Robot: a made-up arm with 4 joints.
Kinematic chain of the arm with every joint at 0, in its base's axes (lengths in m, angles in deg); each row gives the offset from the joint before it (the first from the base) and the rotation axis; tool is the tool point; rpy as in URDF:
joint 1: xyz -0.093 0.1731 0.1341 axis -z
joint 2: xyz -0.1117 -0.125 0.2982 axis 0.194 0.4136 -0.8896
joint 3: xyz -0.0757 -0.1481 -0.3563 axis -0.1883 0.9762 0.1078
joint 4: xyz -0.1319 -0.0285 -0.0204 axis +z
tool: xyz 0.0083 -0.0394 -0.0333 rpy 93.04 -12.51 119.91
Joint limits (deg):
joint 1: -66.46..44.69
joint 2: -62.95..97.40
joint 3: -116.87..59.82
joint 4: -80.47..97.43
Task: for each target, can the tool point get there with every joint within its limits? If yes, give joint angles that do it. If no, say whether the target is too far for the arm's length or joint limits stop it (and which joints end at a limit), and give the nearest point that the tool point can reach.
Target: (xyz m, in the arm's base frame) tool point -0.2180 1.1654 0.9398
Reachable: no: too far | nearest point -0.1799 0.6057 0.3799 | short by 0.793 m
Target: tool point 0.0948 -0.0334 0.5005
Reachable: no: joint limits stop it (at a limit: joint 2, joint 3) | nearest point 0.1778 -0.1246 0.2465 | short by 0.282 m
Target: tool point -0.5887 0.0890 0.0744
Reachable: yes | joints 15.18 21.53 6.05 -48.11
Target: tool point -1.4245 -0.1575 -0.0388
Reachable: no: too far | nearest point -0.5908 0.0495 0.1007 | short by 0.870 m
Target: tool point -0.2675 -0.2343 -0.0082
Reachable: yes | joints -21.98 4.39 -16.25 9.61
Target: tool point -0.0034 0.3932 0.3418
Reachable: no: joint limits stop it (at a limit: joint 1, joint 2, joint 4) | nearest point -0.2020 0.5358 0.3405 | short by 0.244 m
